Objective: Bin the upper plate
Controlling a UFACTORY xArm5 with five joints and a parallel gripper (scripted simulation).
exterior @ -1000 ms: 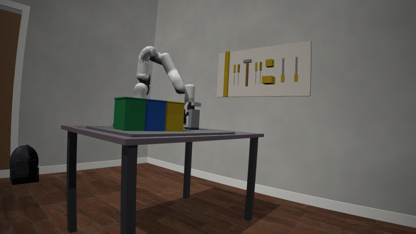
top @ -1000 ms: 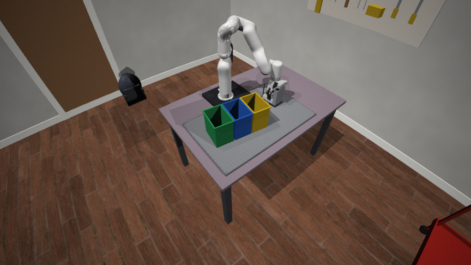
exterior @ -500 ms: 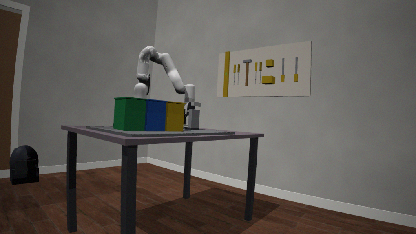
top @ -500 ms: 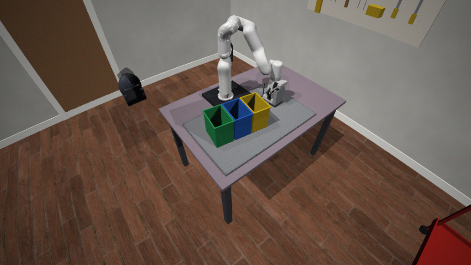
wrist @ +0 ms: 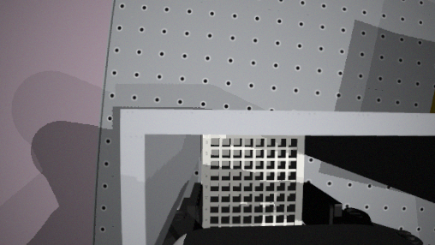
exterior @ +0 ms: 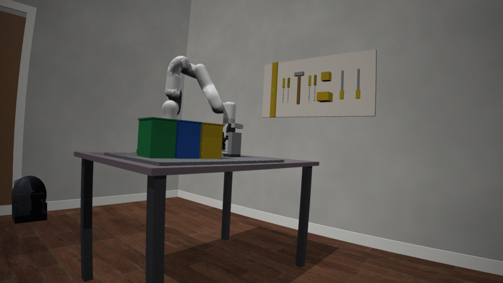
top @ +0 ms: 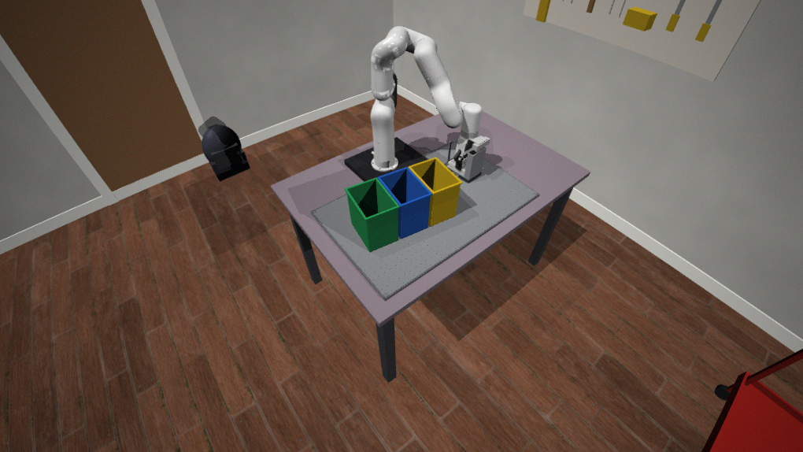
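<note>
The 96-well plate is 10 mm below my hand. From my hand the other things lie so: green bin (40 mm ahead, 540 mm to the right, 40 mm above); blue bin (60 mm ahead, 410 mm to the right, 40 mm above); yellow bin (90 mm ahead, 280 mm to the right, 40 mm above).
</note>
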